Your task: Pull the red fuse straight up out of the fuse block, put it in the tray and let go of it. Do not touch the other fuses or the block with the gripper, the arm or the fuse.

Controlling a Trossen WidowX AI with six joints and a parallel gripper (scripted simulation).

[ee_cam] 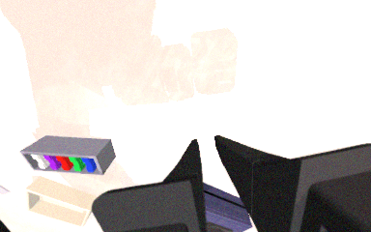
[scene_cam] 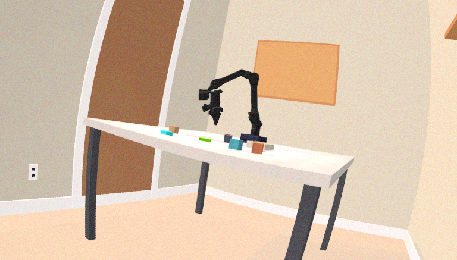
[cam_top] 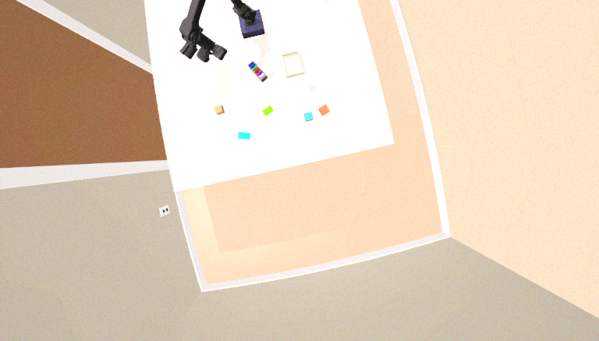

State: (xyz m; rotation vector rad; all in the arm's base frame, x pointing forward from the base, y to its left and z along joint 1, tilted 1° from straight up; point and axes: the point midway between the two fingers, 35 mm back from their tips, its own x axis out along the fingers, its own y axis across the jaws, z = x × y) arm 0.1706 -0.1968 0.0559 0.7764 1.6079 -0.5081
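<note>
Now: the red fuse 130 mm ahead of my gripper tip, 180 mm to the left of it and 50 mm below it. From my gripper tip the other things lie so: beige tray 120 mm ahead, 380 mm to the left, 80 mm below.
</note>
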